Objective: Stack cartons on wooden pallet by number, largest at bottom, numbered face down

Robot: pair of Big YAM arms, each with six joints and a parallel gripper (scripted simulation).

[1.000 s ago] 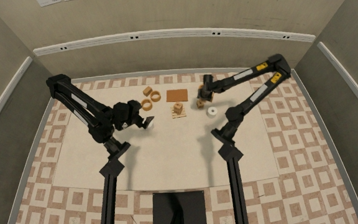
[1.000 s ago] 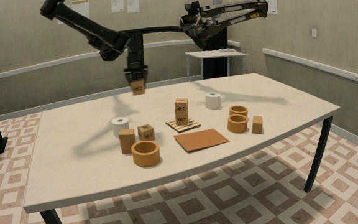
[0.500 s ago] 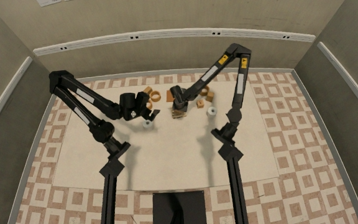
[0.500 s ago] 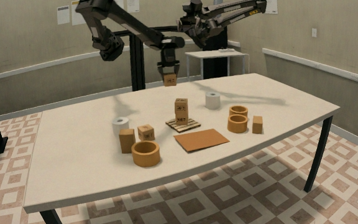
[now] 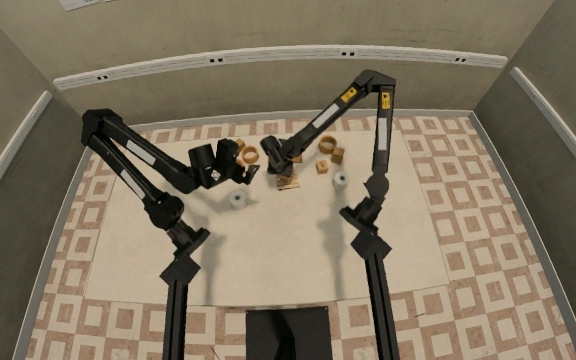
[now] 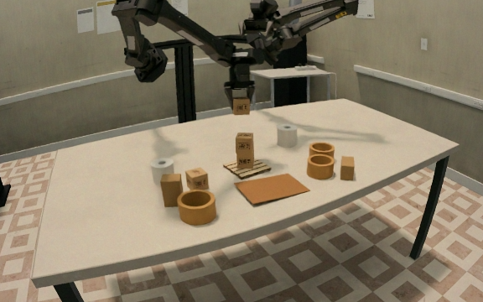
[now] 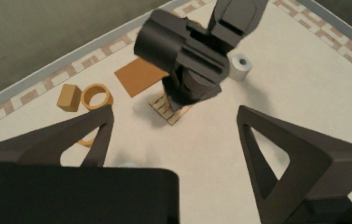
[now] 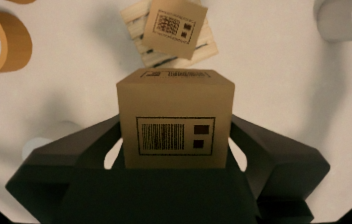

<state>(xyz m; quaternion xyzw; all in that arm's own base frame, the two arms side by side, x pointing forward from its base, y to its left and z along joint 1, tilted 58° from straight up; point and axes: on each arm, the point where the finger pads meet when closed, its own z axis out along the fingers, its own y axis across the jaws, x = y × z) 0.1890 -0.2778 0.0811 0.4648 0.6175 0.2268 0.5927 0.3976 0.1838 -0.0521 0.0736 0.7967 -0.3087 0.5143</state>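
The carton is 22 cm to the right of my right hand, 17 cm below it and 10 cm ahead of it. Also, from my right hand: plain box: 32 cm to the right, 16 cm below, 15 cm ahead.
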